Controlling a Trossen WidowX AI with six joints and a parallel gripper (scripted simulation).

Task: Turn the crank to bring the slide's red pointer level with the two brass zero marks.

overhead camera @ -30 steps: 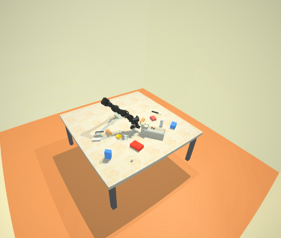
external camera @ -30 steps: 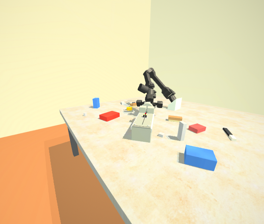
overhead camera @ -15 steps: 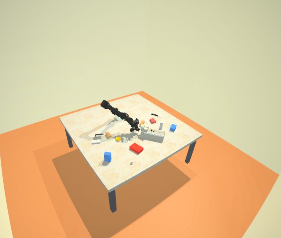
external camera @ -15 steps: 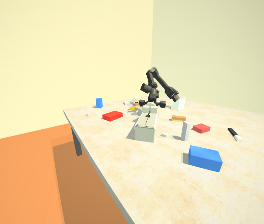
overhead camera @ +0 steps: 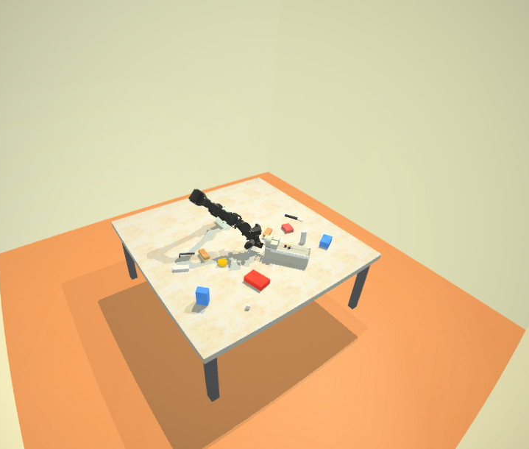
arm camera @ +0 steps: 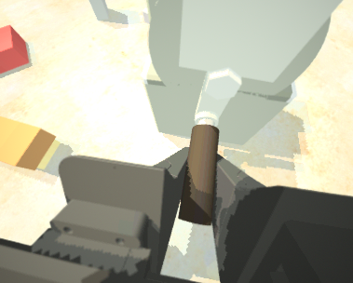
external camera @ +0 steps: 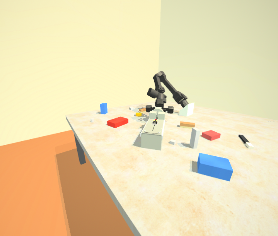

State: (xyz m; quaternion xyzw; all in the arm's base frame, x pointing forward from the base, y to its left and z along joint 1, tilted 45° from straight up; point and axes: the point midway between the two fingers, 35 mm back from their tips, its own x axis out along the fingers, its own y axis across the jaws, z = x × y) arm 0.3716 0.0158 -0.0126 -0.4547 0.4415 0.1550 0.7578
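Right now the brown crank handle is 3 cm above my gripper tip, 1 cm to the right of it and 1 cm behind it. Also, from my gripper tip: red pointer: 11 cm ahead, 9 cm to the left, 5 cm above; crank: 4 cm above; yellow disc: 26 cm to the right, 3 cm below, 3 cm behind.
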